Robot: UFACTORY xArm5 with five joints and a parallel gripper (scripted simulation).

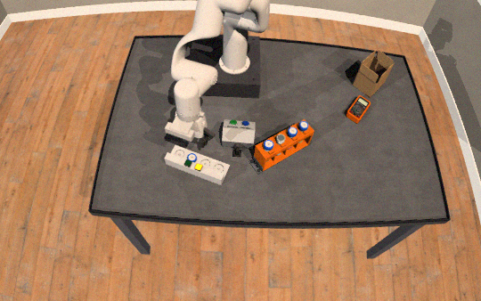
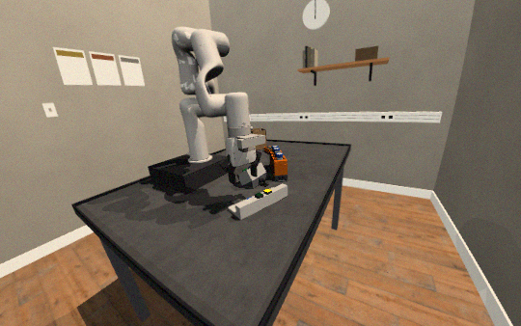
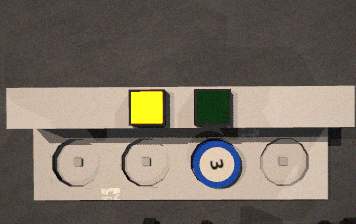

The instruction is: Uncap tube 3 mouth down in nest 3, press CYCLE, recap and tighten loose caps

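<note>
The cap 3 lies 9 cm below my hand and 3 cm ahead of it. From my hand the other things lie so: blue key (18 cm to the left, 10 cm behind, 4 cm below); grey key housing (16 cm to the left, 9 cm behind, 5 cm below); green key (14 cm to the left, 11 cm behind, 4 cm below).
</note>
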